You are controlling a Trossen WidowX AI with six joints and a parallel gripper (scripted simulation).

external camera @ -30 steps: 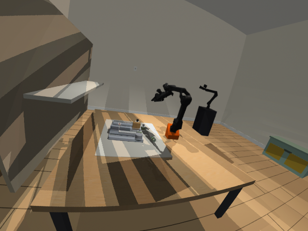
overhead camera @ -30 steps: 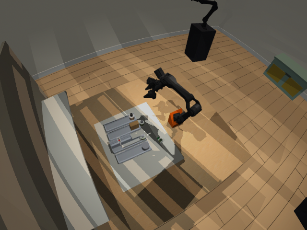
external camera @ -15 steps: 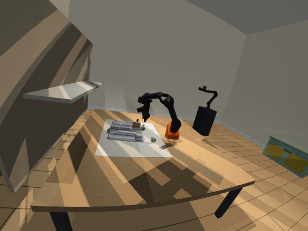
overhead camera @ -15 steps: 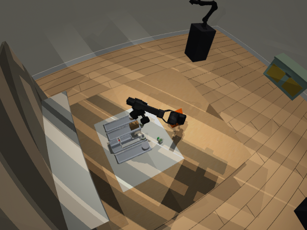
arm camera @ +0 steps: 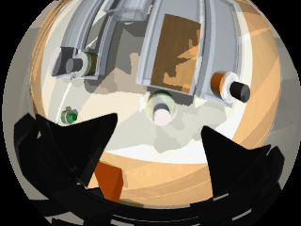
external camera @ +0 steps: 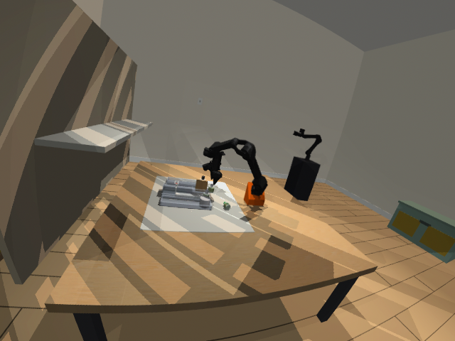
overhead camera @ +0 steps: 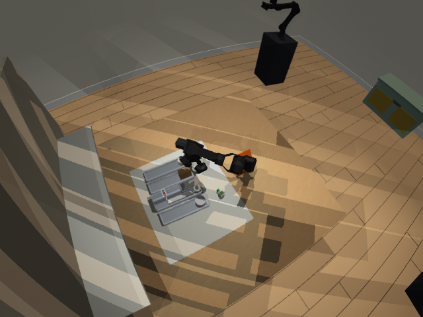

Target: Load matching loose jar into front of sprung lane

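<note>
Right now my gripper tip is 70 mm short of the brown box, 10 mm to the right of it and 40 mm above it. Also, from my gripper tip: grey lane rack (190 mm ahead, 120 mm to the left, 60 mm below).
</note>
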